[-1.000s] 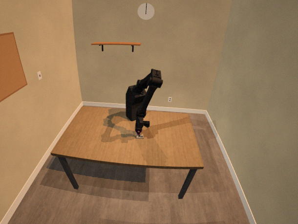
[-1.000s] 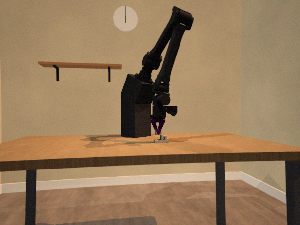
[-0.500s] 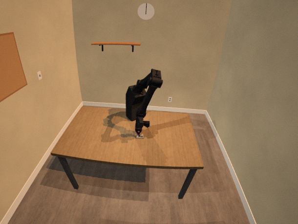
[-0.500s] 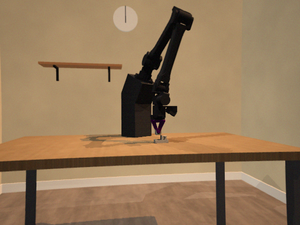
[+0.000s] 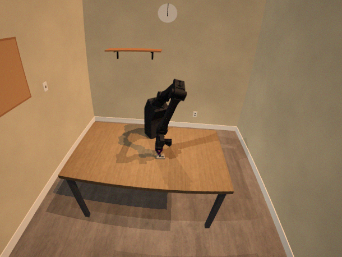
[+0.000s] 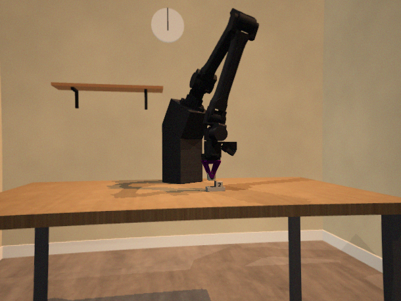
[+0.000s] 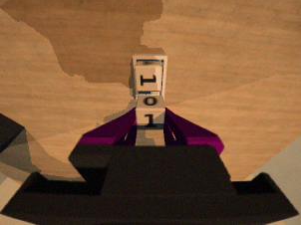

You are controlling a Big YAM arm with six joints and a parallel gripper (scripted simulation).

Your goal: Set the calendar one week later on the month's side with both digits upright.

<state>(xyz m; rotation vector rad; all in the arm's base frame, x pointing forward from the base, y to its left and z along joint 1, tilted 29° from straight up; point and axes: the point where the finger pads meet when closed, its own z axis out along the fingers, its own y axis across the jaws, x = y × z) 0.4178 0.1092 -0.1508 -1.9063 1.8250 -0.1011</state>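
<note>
The tray is 5 cm below my hand and 2 cm to the left of it.
</note>
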